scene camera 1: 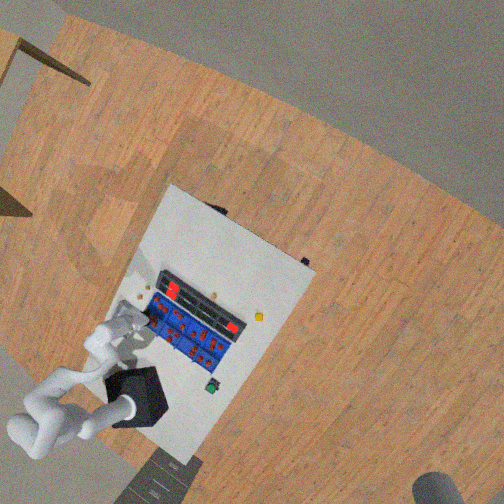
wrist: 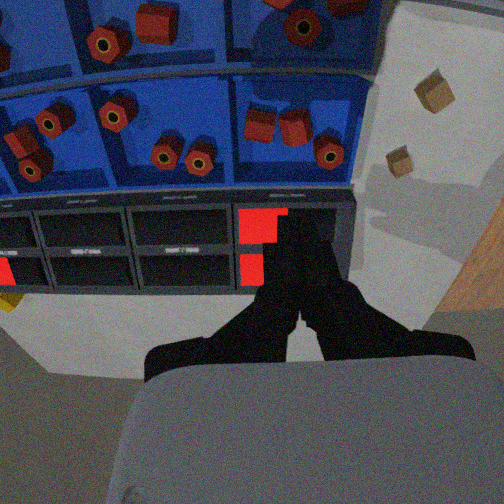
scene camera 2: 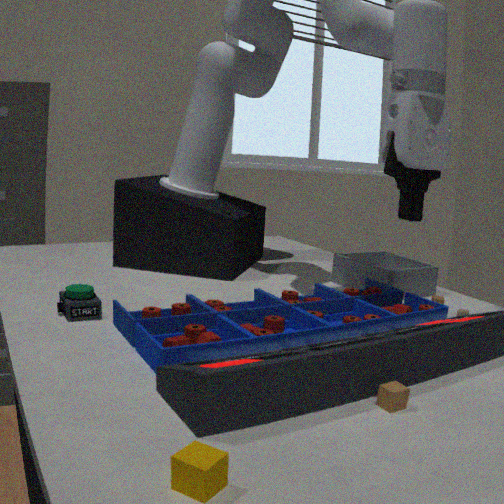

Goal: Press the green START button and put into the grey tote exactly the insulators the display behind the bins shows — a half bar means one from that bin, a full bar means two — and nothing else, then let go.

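Note:
My gripper (scene camera 2: 411, 214) hangs high above the grey tote (scene camera 2: 385, 272) at the far end of the blue bins (scene camera 2: 280, 320). In the wrist view its black fingers (wrist: 300, 225) are pressed together with nothing seen between them. The bins hold several red insulators (wrist: 199, 161). The dark display (wrist: 175, 247) behind the bins shows red bars in two end-column cells (wrist: 256, 226), partly hidden by my fingers, and one red bar at the other end (wrist: 5, 271). The green START button (scene camera 2: 79, 292) sits on the table near the bins' other end.
The black arm base (scene camera 2: 187, 227) stands behind the bins. A yellow cube (scene camera 2: 199, 470) and a tan cube (scene camera 2: 393, 396) lie in front of the display. Two more tan cubes (wrist: 434, 91) lie by the bins' end near the table edge.

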